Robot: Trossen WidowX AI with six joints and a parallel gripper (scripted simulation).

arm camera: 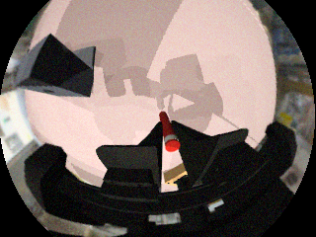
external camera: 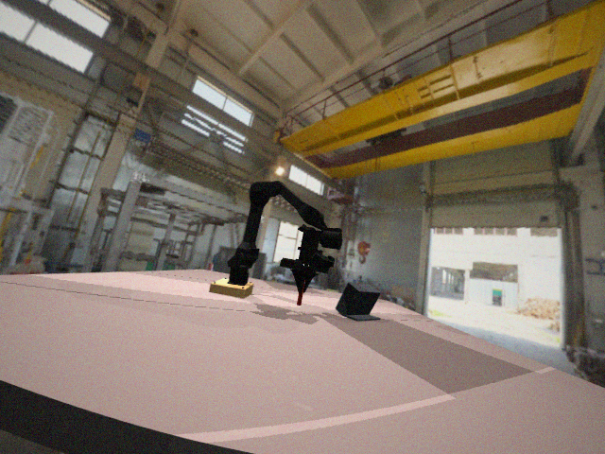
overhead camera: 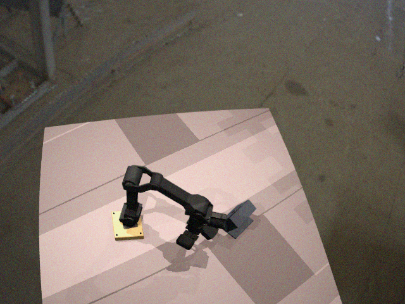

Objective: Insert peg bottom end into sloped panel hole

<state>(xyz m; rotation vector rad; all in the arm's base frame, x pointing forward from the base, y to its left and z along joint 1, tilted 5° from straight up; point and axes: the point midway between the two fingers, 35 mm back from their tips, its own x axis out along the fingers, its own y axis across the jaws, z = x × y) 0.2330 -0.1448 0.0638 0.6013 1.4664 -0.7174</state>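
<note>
The sloped grey panel is 220 mm ahead of my gripper tip, 50 mm to the left of it and 10 mm below it. From my gripper tip the other things lie so: red peg (20 mm above).
</note>
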